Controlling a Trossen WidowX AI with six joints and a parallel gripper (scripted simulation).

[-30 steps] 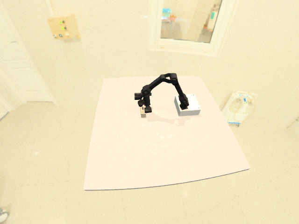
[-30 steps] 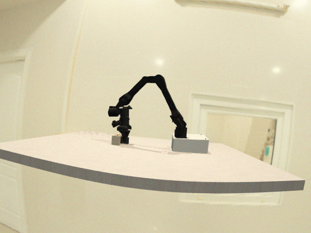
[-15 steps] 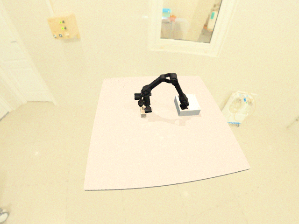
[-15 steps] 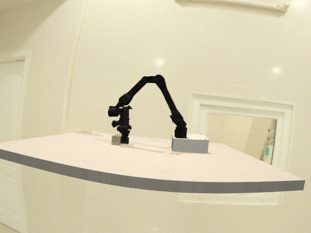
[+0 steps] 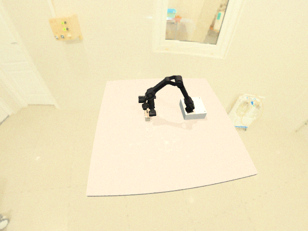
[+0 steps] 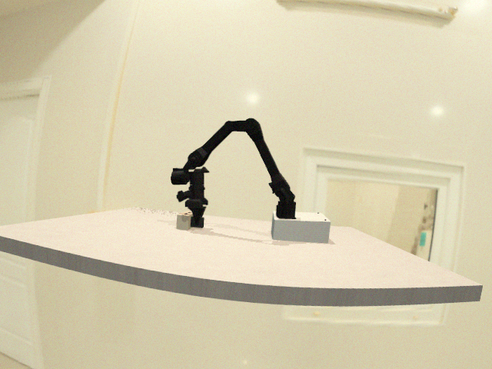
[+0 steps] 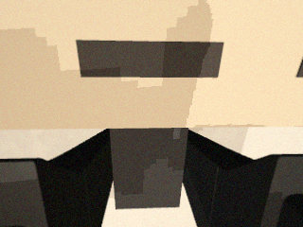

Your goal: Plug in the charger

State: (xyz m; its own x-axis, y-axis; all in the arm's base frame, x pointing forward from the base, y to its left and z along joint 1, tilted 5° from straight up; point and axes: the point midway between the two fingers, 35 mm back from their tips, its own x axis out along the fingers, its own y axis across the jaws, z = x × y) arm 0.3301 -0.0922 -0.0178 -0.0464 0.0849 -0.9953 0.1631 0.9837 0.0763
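My gripper tip is 2 cm short of the dark grey charger and 1 cm below it.
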